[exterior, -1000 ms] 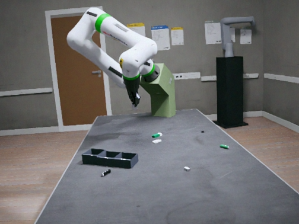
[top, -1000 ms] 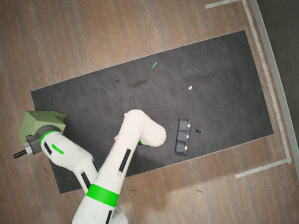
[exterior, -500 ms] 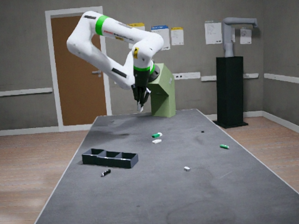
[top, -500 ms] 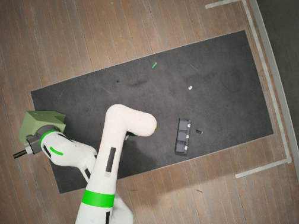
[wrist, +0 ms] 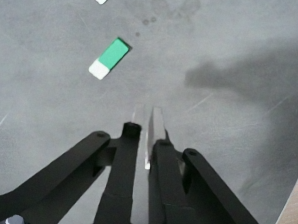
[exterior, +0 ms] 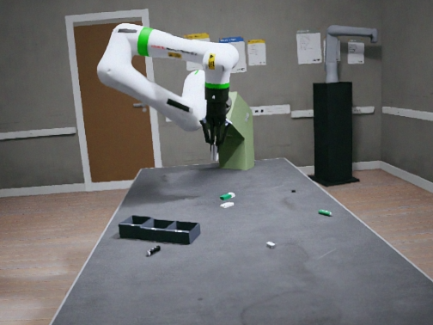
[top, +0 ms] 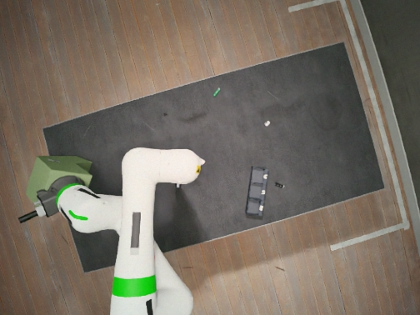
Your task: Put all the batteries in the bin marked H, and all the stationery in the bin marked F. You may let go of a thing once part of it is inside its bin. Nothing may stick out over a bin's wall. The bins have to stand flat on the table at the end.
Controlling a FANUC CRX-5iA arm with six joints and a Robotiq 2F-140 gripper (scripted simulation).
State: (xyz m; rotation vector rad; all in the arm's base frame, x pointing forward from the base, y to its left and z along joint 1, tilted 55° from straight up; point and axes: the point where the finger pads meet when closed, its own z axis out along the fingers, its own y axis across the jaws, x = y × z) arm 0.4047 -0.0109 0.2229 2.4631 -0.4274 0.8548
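My gripper is now 31 cm short of the tray, 28 cm to the left of it and 17 cm above it. Also, from my hand: tiny black item: 6 cm ahead, 31 cm to the left, 19 cm below; green-and-white block: 1 cm ahead, 4 cm to the left, 19 cm below; white eraser-like piece: 11 cm ahead, 19 cm below.
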